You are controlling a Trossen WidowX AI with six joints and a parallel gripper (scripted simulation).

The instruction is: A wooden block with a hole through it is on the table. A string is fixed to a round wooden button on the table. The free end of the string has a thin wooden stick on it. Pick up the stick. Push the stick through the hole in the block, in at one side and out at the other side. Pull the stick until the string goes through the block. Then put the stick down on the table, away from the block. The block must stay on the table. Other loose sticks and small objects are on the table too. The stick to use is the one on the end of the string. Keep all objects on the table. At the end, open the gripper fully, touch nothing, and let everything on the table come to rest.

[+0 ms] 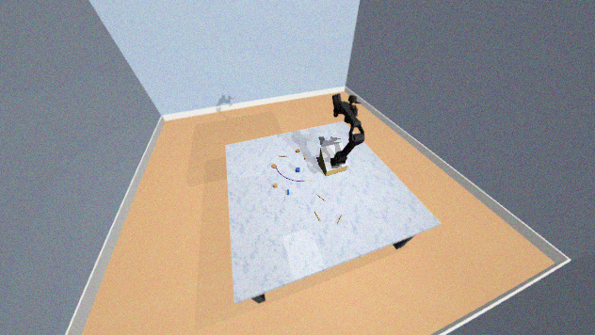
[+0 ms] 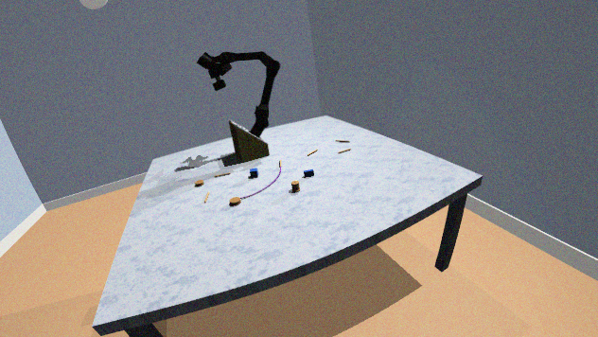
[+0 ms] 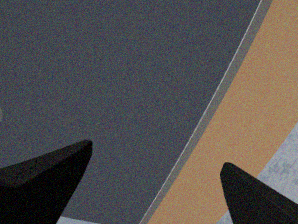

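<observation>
The blue block is 49 cm ahead of my gripper tip, 42 cm below it and 9 cm to the left of it. From my gripper tip the other things lie so: thin stick: 45 cm ahead, 43 cm below, 22 cm to the left; short wooden cylinder: 70 cm ahead, 42 cm below, 21 cm to the left.
</observation>
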